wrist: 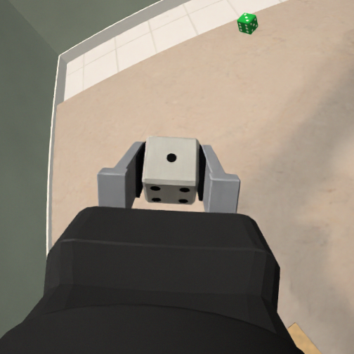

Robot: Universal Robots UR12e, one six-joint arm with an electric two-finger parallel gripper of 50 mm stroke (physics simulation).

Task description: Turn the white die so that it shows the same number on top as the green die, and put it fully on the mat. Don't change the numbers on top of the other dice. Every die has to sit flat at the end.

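The white die (171, 167) is held between the two fingers of my gripper (171, 160), which is shut on it. The face turned up to the camera shows one pip, and the narrow side face nearest the gripper body shows four. The die looks raised above the table. The green die (247, 23) stands far off at the top right of the view. Its top is small and seems to show three pips; a side face shows six. A corner of the yellow-tan mat (302, 341) shows at the bottom right; the rest is out of view or hidden.
The beige table top (280, 165) spreads under and around the gripper. A strip of white tiles (135, 45) with a pale raised rim runs along the top left. Beyond the table's left edge lies a dark green surface (22, 150).
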